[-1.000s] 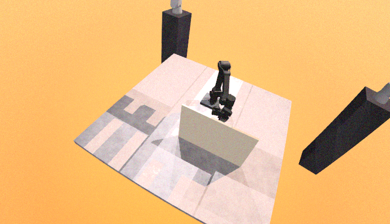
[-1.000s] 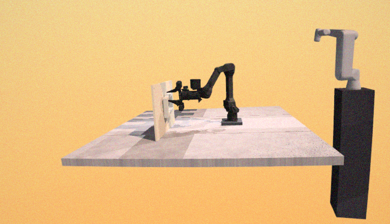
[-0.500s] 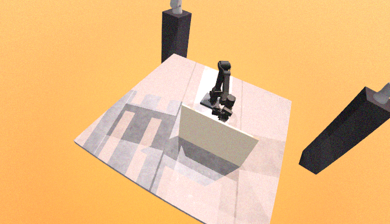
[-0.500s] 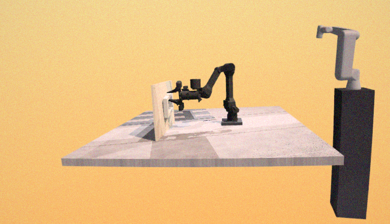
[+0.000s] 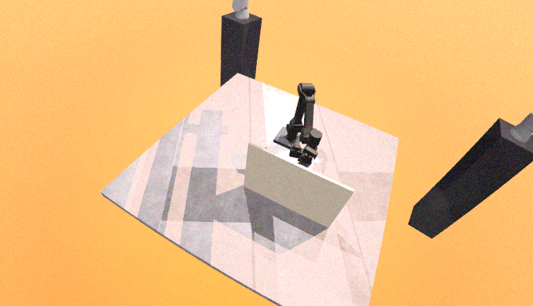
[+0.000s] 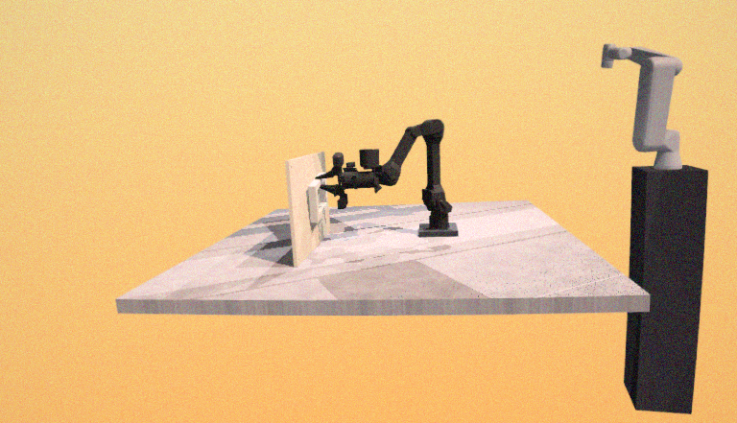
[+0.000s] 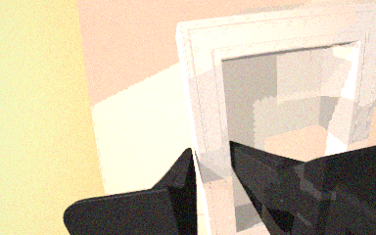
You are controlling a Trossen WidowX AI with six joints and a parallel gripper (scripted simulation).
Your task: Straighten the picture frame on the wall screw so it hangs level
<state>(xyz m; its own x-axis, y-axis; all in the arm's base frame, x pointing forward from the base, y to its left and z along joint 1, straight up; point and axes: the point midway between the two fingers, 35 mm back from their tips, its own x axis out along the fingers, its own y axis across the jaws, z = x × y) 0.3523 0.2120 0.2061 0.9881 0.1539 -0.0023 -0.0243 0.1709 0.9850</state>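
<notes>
Right now my gripper tip is 50 mm above the pale picture frame and 10 mm to the left of it. Round my gripper tip: cream wall panel (70 mm below, 10 mm ahead).
</notes>
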